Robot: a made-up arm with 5 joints.
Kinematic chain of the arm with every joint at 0, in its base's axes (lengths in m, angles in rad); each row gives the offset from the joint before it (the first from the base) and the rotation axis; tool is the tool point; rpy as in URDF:
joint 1: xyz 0.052 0 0.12 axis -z
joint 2: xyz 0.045 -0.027 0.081 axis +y
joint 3: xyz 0.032 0 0.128 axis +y
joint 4: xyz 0.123 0 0.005 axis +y
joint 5: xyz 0.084 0.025 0 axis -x
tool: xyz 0 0 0 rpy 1.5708 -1.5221 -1.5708
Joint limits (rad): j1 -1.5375..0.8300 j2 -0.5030..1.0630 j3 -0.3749..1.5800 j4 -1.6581..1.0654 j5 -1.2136..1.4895
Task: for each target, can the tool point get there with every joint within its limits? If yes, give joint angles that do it. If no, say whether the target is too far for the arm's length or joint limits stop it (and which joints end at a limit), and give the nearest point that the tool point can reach.
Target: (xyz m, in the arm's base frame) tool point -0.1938 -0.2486 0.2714
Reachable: no: joint limits stop it (at a limit: joint 2, joint 3) | nearest point 0.0414 -0.0107 0.1917 | short by 0.344 m
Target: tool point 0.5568 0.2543 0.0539
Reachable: no: too far | nearest point 0.3642 0.1573 0.1323 | short by 0.230 m
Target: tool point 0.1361 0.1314 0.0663
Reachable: yes | joints -1.0144 0.8457 0.5238 0.6386 -0.6429
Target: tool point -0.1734 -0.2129 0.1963
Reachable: no: joint limits stop it (at a limit: joint 2, joint 3) | nearest point 0.0395 -0.0118 0.1775 | short by 0.293 m
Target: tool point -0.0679 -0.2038 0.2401
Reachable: no: joint limits stop it (at a limit: joint 2, joint 3) | nearest point 0.0442 -0.0132 0.1906 | short by 0.227 m
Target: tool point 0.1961 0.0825 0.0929
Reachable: yes | joints -0.5322 0.6279 1.1734 -0.7705 -0.9106
